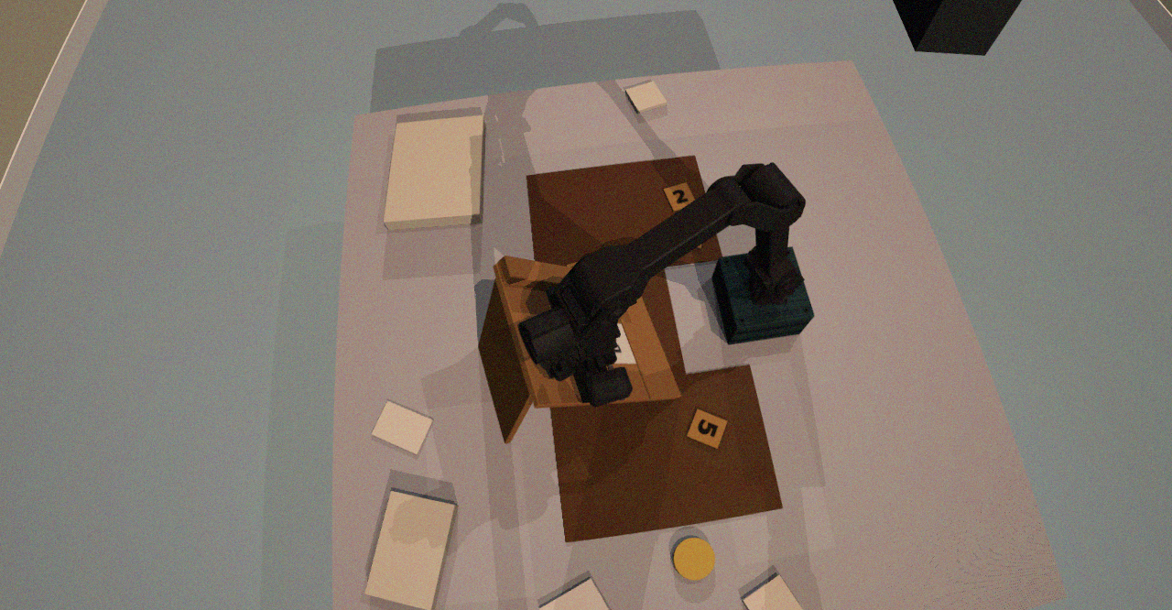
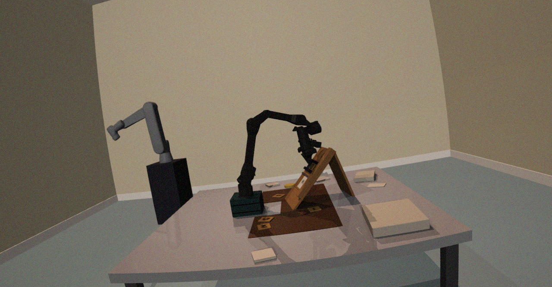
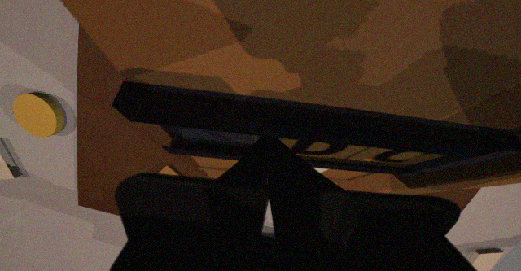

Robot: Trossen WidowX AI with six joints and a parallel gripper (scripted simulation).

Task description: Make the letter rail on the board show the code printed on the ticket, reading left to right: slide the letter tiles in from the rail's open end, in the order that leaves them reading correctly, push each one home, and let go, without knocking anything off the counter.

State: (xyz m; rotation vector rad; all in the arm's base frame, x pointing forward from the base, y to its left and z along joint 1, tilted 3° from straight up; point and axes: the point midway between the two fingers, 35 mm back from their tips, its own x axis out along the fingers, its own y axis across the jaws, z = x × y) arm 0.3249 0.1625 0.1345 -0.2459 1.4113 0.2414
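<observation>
My gripper tip is 40 mm past the white ticket, 60 mm to the left of it and 70 mm above it. Round my gripper tip: brown mat: 130 mm behind, 140 mm to the right, 170 mm below; cream box: 340 mm ahead, 500 mm to the right, 160 mm below.
</observation>
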